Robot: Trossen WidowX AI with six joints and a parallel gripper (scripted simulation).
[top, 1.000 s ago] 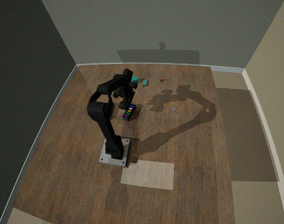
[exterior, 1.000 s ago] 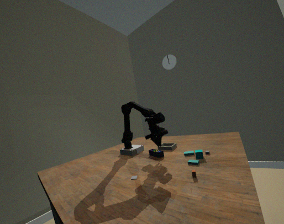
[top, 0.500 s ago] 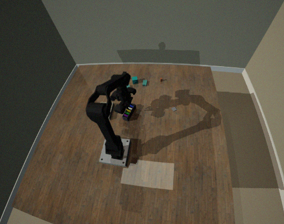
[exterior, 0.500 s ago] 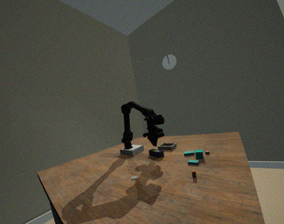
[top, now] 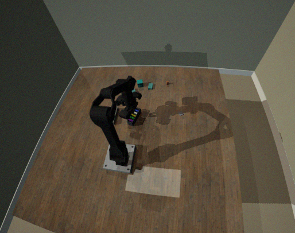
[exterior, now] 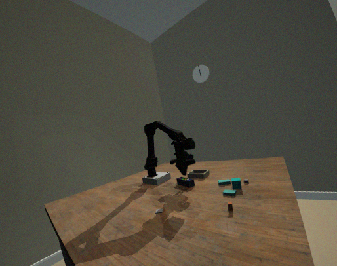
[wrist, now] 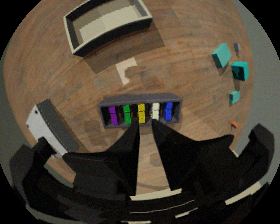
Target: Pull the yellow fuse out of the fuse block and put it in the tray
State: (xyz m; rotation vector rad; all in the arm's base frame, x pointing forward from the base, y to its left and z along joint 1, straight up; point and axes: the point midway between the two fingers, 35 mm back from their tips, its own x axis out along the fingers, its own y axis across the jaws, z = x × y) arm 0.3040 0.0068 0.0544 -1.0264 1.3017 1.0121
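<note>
Now: the yellow fuse 4 cm below my gripper tip. The rest, counted from my gripper tip: red-brown block 34 cm ahead, 19 cm to the right, 5 cm below; then flat grey tile 7 cm ahead, 30 cm to the right, 6 cm below; then grey tray 1 cm behind, 18 cm to the left, 6 cm below.
</note>
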